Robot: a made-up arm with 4 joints.
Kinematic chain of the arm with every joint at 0, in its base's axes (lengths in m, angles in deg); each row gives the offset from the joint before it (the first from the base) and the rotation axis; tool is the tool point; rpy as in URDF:
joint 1: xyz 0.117 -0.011 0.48 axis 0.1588 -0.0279 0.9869
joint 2: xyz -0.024 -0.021 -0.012 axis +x
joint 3: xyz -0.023 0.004 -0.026 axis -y
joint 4: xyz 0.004 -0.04 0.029 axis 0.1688 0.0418 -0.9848
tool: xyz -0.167 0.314 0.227 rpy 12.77 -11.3 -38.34
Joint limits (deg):
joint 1: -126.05..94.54
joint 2: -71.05..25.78
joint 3: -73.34..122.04
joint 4: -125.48..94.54
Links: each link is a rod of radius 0.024 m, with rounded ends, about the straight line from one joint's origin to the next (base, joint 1, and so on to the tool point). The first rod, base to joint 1, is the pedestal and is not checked.
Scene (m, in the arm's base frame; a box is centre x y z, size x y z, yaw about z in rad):
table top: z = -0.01
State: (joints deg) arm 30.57 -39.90 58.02 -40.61
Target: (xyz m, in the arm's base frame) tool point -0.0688 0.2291 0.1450
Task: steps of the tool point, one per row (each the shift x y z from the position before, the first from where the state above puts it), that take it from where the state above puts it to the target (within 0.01 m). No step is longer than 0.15 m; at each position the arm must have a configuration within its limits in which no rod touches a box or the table.
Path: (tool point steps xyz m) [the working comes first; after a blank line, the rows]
Joints at the target: -8.81 2.30 103.64 -17.39
Straight joint move there: clear.

1: -0.0115 0.1118 -0.0512
2: 0.0175 0.1276 -0.0323
3: 0.0524 0.1273 -0.0089
4: 0.0853 0.1098 0.0157

